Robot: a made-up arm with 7 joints. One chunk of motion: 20 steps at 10 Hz.
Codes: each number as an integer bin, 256 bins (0 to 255) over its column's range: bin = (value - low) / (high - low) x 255, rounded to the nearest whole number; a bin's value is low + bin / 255 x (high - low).
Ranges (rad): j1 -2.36..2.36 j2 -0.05..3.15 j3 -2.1..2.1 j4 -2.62..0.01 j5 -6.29..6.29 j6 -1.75..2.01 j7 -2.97..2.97
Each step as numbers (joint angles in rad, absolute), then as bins.
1 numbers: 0.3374 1.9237 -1.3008 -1.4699 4.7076 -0.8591 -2.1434
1 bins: 146 157 49 112 223 60 35
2 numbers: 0.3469 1.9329 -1.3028 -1.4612 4.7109 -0.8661 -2.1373
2 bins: 146 158 48 112 223 60 36
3 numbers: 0.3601 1.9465 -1.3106 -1.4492 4.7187 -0.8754 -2.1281
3 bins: 147 159 48 114 223 59 36
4 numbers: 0.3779 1.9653 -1.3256 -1.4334 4.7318 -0.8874 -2.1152
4 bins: 148 161 47 115 223 59 37
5 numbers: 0.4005 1.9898 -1.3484 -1.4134 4.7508 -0.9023 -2.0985
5 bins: 149 163 46 117 224 57 37
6 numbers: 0.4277 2.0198 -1.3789 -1.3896 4.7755 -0.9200 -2.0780
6 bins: 151 165 44 119 224 56 38
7 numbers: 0.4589 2.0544 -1.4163 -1.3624 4.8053 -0.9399 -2.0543
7 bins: 152 168 42 122 225 55 39
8 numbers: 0.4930 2.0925 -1.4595 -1.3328 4.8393 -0.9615 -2.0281
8 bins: 154 171 39 125 226 53 40
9 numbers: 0.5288 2.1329 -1.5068 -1.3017 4.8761 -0.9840 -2.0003
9 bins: 156 174 36 128 226 52 42
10 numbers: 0.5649 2.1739 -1.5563 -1.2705 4.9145 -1.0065 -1.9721
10 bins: 158 177 33 131 227 50 43
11 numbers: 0.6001 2.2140 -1.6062 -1.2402 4.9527 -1.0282 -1.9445
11 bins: 160 180 30 134 228 49 44
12 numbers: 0.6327 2.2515 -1.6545 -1.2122 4.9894 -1.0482 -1.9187
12 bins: 162 183 27 136 229 48 45
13 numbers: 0.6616 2.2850 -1.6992 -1.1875 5.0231 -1.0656 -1.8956
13 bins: 163 186 24 139 229 46 46
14 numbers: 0.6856 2.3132 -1.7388 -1.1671 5.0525 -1.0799 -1.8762
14 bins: 165 188 22 141 230 45 47
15 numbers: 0.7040 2.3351 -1.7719 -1.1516 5.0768 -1.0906 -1.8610
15 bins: 166 190 20 142 230 45 48
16 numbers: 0.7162 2.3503 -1.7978 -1.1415 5.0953 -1.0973 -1.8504
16 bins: 166 191 18 143 231 44 48
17 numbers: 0.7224 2.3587 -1.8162 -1.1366 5.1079 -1.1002 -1.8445
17 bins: 167 192 17 144 231 44 48
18 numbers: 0.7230 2.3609 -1.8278 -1.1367 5.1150 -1.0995 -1.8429
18 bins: 167 192 17 144 231 44 48
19 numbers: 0.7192 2.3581 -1.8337 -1.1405 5.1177 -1.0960 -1.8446
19 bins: 166 192 16 143 231 44 48
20 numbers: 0.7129 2.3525 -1.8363 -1.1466 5.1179 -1.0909 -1.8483
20 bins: 166 191 16 143 231 45 48
